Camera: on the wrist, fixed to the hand. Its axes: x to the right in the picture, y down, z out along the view.
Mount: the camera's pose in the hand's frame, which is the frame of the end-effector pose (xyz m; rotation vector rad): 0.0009 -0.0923 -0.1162 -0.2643 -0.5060 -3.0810
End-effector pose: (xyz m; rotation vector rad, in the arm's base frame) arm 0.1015 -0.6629 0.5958 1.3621 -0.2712 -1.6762
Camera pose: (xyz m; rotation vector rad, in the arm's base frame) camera 0.1542 -0.5710 0.4919 0.0878 -1.2026 1.2722
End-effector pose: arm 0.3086 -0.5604 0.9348 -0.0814 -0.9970 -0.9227
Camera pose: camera 0.3239 -0.6719 0.8381 -0.7726 0.3114 1.9371
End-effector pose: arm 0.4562 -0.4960 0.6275 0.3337 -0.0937 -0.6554
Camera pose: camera 0.4252 -0.5331 0.4872 0.2242 -0.0970 2.5104
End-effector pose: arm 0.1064 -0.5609 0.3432 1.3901 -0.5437 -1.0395
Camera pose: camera 0.1788 -0.4879 0.2362 -0.2741 -1.3258 1.8055
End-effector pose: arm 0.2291 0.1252 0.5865 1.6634 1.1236 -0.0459
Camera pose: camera 0.1110 0.2130 0.5675 -1.4909 1.7666 -1.7581
